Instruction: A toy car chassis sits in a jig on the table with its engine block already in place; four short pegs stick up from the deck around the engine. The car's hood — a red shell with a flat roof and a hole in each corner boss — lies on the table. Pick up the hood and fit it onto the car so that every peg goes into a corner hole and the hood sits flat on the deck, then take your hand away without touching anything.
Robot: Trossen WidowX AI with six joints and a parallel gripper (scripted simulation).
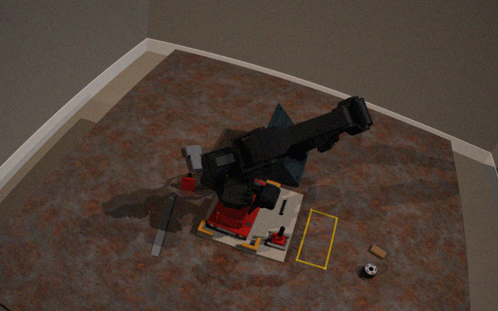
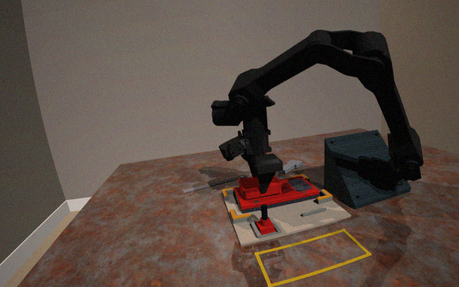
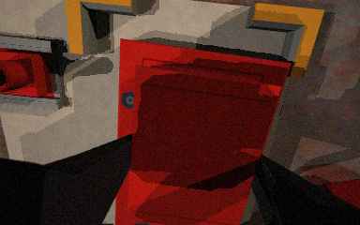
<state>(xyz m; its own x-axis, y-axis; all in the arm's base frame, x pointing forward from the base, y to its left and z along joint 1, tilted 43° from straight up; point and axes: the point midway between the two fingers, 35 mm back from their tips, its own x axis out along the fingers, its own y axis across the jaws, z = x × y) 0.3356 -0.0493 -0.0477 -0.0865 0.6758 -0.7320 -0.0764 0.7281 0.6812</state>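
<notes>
Right now my gripper tip is 1 cm below the red hood. Also, from my gripper tip: baseplate 3 cm to the left, 3 cm below, 3 cm behind; grey engine block 2 cm below; grey strip 15 cm to the right, 11 cm ahead, 4 cm below.
</notes>
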